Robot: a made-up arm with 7 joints.
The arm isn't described. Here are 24 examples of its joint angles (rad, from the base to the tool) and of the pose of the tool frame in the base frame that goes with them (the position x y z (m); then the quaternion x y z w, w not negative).
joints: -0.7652 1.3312 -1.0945 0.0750 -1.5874 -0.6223 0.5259
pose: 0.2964 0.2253 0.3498 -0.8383 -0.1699 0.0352 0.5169
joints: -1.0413 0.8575 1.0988 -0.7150 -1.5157 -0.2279 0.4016
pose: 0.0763 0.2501 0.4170 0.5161 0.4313 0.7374 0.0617
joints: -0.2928 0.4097 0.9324 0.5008 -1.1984 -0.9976 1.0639
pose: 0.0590 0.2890 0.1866 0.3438 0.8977 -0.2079 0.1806
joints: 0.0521 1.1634 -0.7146 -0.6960 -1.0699 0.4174 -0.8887
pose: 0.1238 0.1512 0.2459 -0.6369 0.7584 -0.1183 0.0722
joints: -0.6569 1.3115 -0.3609 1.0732 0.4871 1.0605 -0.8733
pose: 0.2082 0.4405 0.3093 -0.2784 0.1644 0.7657 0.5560
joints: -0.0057 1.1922 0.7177 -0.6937 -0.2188 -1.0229 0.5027
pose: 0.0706 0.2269 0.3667 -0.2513 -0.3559 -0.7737 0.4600
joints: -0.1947 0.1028 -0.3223 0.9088 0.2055 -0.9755 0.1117
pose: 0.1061 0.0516 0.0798 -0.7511 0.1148 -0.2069 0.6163
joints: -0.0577 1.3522 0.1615 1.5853 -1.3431 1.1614 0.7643
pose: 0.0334 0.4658 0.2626 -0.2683 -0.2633 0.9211 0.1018
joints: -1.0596 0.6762 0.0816 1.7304 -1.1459 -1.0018 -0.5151
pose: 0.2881 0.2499 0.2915 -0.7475 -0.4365 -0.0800 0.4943
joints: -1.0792 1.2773 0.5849 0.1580 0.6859 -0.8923 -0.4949
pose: 0.2204 0.2882 0.4522 0.1981 -0.2368 -0.2995 0.9028
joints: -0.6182 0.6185 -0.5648 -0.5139 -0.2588 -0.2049 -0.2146
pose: 0.2196 0.0663 0.2806 -0.5679 0.1629 -0.6350 0.4977
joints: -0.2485 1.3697 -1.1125 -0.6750 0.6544 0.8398 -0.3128
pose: 0.1659 0.1907 0.1693 -0.0248 0.4719 -0.1039 0.8751
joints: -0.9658 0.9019 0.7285 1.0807 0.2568 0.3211 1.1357
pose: 0.3020 0.3788 0.2952 -0.2705 -0.6301 0.5234 0.5058
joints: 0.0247 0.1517 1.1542 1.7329 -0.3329 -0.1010 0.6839
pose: -0.0888 0.1424 0.0083 -0.2776 -0.2098 0.9316 0.1053
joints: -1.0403 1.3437 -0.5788 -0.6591 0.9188 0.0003 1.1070
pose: 0.2692 0.1245 0.4217 0.0550 -0.5607 -0.6867 0.4594
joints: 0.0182 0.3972 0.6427 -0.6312 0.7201 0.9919 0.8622
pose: 0.1467 0.2989 0.2408 -0.0399 -0.6050 0.4121 0.6801
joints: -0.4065 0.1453 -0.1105 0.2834 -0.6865 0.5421 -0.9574
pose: 0.2648 0.0678 0.1423 -0.8582 0.4750 -0.1645 0.1036
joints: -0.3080 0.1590 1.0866 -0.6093 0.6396 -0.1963 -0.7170
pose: 0.1421 0.1897 0.2188 -0.3385 -0.2079 -0.0160 0.9176
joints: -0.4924 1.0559 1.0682 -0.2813 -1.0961 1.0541 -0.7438
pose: 0.1586 0.2851 0.4508 -0.7828 0.1057 -0.3323 0.5154
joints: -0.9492 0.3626 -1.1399 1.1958 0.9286 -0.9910 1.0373
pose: 0.2745 0.0801 0.1556 -0.3185 0.1195 -0.6240 0.7034
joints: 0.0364 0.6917 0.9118 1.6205 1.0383 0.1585 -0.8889
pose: -0.0714 0.2740 0.0875 -0.5340 0.4897 0.6401 0.2555
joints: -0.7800 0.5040 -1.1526 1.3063 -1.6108 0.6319 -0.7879
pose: 0.3279 0.1448 0.1096 -0.8247 0.4227 0.3509 0.1343
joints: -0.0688 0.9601 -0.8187 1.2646 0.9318 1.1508 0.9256
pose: 0.0746 0.4487 0.1623 0.6786 0.1724 0.0672 0.7108
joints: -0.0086 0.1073 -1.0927 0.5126 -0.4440 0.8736 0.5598
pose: 0.0255 -0.0464 -0.0139 -0.3819 0.5679 0.3405 0.6448
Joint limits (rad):
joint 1: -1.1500..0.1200
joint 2: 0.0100..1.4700
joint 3: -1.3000..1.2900
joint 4: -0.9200..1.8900
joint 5: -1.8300..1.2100
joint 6: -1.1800..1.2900
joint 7: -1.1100..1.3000
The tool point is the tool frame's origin. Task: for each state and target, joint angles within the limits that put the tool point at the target. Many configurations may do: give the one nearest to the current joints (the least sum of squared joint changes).
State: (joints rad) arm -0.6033 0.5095 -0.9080 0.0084 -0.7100 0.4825 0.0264
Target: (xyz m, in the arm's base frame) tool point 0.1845 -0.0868 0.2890
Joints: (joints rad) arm -0.7230 0.1468 -1.0762 -0.5518 -0.7557 0.3951 -0.0195
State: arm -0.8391 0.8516 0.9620 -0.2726 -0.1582 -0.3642 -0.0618
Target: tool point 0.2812 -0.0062 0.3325
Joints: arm -0.9730 0.0100 -0.0108 -0.2220 0.1350 -0.4043 -0.1469
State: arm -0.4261 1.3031 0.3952 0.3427 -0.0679 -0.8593 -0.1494
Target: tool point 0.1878 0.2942 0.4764
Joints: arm -0.7086 1.4700 0.4845 0.4241 -0.1130 -0.6384 -0.0803
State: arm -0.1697 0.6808 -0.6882 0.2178 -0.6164 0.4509 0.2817
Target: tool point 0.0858 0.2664 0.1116
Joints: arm 0.1200 1.1728 -0.8273 0.2325 -0.5809 0.3516 0.1926
